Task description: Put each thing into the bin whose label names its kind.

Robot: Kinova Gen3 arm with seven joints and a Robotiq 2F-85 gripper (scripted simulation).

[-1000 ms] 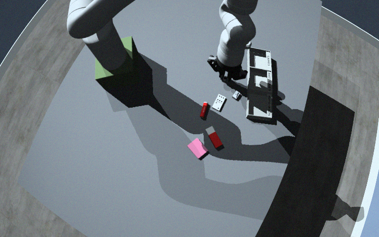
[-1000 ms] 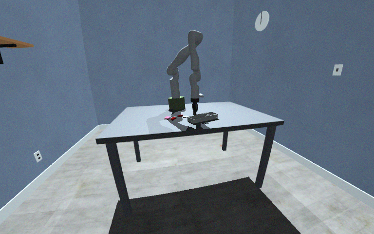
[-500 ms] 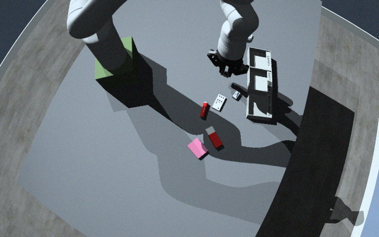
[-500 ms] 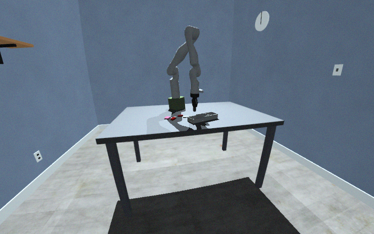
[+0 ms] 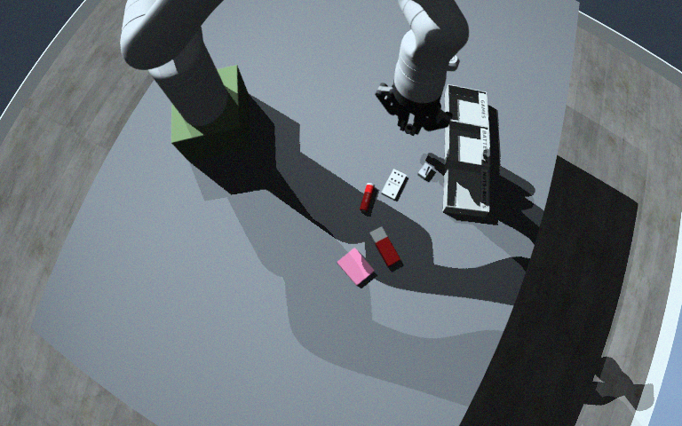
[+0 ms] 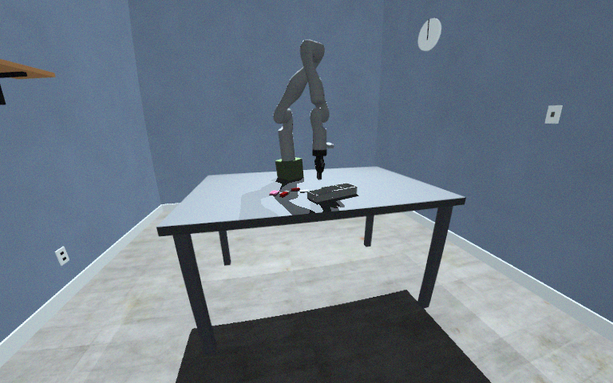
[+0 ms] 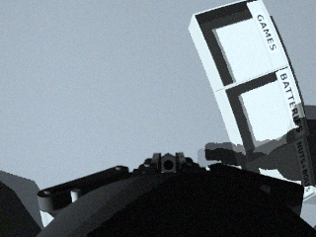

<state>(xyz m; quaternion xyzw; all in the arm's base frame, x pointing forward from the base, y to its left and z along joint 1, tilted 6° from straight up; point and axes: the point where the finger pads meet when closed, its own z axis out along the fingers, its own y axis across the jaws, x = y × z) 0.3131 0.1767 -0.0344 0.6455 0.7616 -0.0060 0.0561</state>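
Right now my hand is 2 cm above the nut. The rest, counted from my hand: white domino (8 cm to the right, 8 cm below, 3 cm ahead); then red battery (13 cm to the right, 7 cm below); then bin row (10 cm ahead, 6 cm to the left, 6 cm below).
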